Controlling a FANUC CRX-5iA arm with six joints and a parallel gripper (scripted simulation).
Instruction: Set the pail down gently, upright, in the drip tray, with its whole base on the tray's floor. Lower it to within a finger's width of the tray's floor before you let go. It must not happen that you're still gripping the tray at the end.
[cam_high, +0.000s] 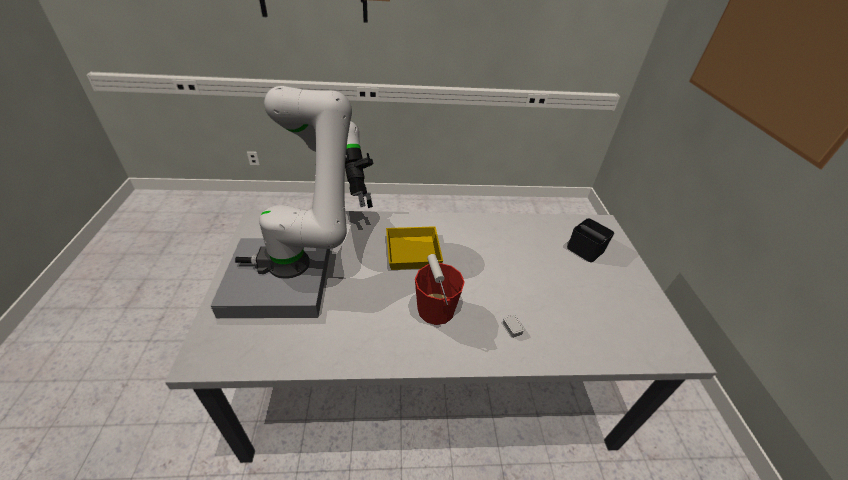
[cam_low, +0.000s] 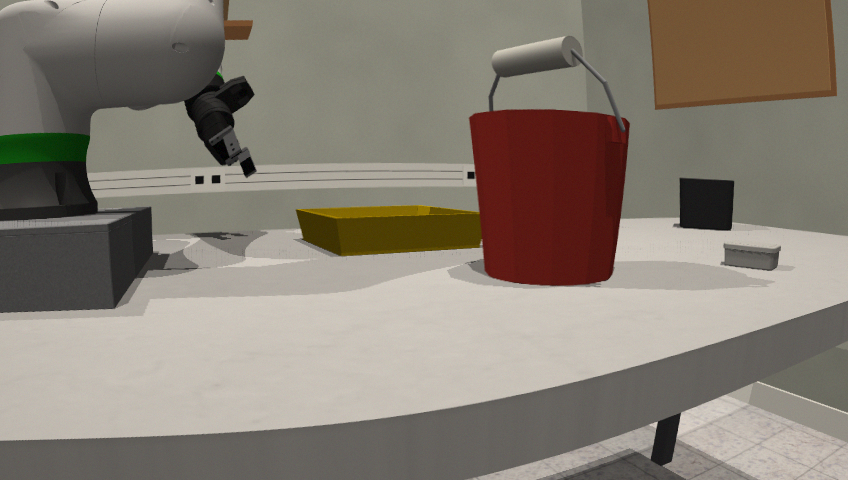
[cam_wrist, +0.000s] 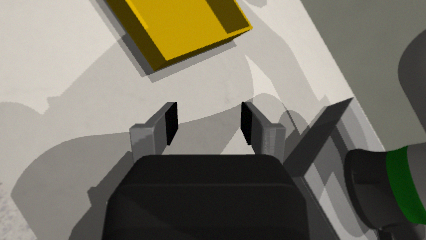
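My gripper is now 28 cm short of the pail handle, 47 cm to the left of it and 6 cm below it. The rest, counted from my hand: red pail 29 cm ahead, 47 cm to the right; yellow drip tray 21 cm ahead, 16 cm to the right, 12 cm below; small grey box 57 cm ahead, 55 cm to the right, 12 cm below.
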